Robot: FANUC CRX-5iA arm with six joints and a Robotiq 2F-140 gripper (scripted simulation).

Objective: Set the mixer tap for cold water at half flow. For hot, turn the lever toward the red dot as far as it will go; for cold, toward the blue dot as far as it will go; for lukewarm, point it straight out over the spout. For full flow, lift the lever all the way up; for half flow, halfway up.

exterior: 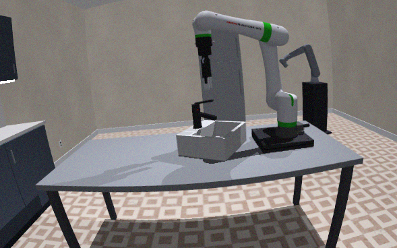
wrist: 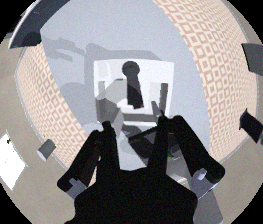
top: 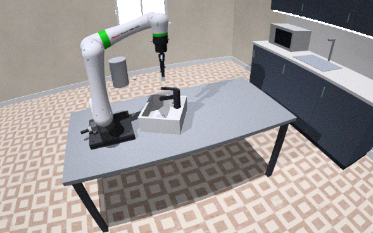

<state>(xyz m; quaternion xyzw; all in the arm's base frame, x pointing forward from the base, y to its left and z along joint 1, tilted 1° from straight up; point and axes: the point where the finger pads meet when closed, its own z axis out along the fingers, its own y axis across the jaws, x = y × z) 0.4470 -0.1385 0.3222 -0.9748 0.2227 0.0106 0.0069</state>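
Right now the lever is 11 cm below my hand, 3 cm ahead of it and 1 cm to the right of it. Round my hand: white basin (34 cm below, 4 cm to the left, 1 cm behind).
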